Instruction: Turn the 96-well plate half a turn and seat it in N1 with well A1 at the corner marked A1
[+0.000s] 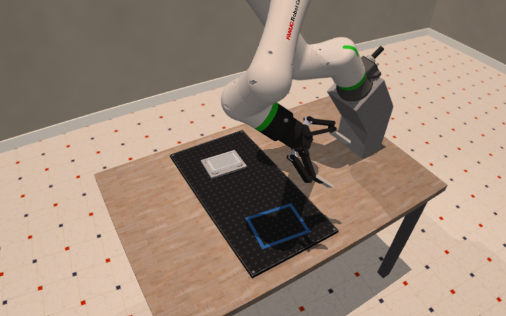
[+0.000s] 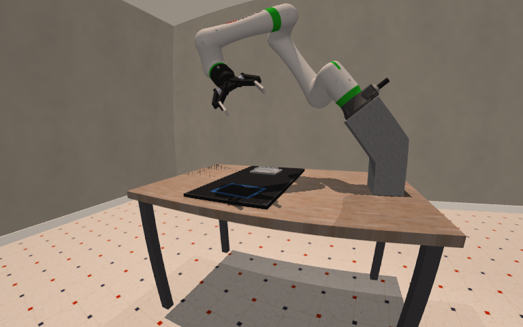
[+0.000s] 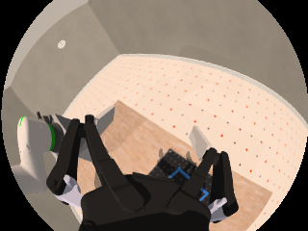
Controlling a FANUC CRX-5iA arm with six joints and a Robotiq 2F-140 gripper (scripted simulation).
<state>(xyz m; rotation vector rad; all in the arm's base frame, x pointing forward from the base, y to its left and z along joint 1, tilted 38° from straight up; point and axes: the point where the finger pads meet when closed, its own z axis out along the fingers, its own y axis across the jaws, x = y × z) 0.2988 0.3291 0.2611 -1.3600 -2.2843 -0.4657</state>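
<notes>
Right now the white 96-well plate is 13 cm ahead of my hand, 50 cm to the right of it and 34 cm below it. From my hand the other things lie so: grey plate nest N1 (13 cm ahead, 50 cm to the right, 35 cm below).
</notes>
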